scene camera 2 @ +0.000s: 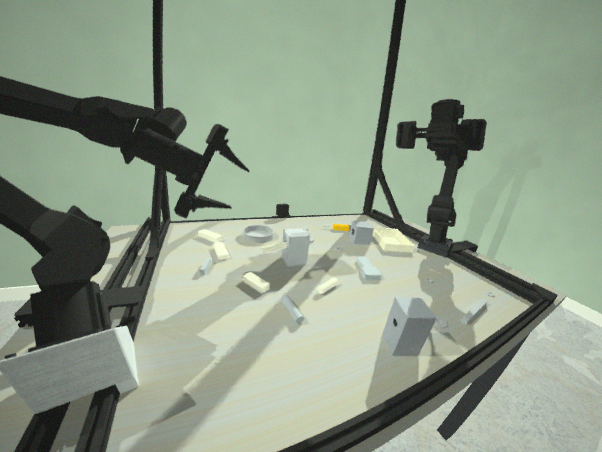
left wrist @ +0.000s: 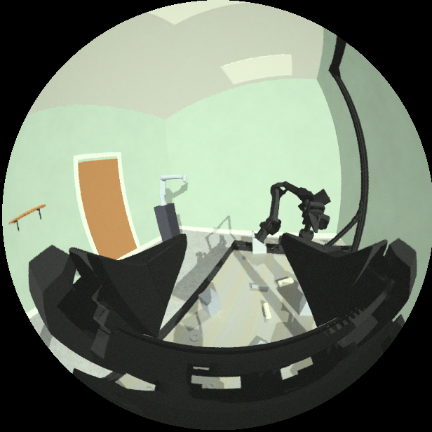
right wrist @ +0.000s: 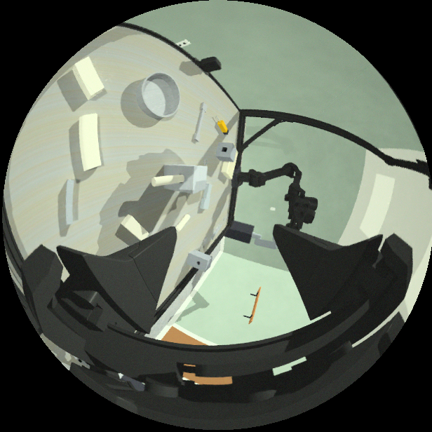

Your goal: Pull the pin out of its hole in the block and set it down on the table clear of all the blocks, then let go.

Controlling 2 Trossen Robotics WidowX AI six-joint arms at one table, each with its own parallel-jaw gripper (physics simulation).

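Where they show: left gripper, between the fingertips: [scene camera 2: 431, 127]; right gripper, between the fingertips: [scene camera 2: 240, 189]; left arm's base, origin of its link: [scene camera 2: 436, 240]; right arm's base, origin of its link: [scene camera 2: 75, 340].
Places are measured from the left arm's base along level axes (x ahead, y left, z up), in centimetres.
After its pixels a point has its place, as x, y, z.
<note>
A cream pin [scene camera 2: 271, 247] {50.9, -29.2, 1.3} [right wrist: 164, 180] sticks out sideways from the hole of an upright pale grey block [scene camera 2: 296, 248] {46.8, -24.7, 1.6} [right wrist: 196, 176] in the middle of the table; its inner end is hidden in the block. My right gripper [scene camera 2: 240, 189] {58.2, -31.9, 15.7} [right wrist: 226, 230] is open and empty, high above the table, up and to the left of the block in the scene view. My left gripper [scene camera 2: 441, 135] {35.0, -3.6, 32.2} [left wrist: 235, 238] is open and empty, high above the table's right side, far from the pin.
Other grey blocks with holes [scene camera 2: 410, 327] {54.9, 5.2, 2.9} [scene camera 2: 362, 233] {20.0, -20.1, 0.6} stand at the front right and back right. A round grey dish [scene camera 2: 258, 234] {42.1, -45.2, -3.1} [right wrist: 159, 96], a cream tray [scene camera 2: 395, 241] {7.2, -12.4, -3.0}, a yellow-handled tool [scene camera 2: 341, 227] {14.5, -31.1, -2.1} [right wrist: 222, 126] and several loose cream and grey pieces lie around. Dark rails edge the table.
</note>
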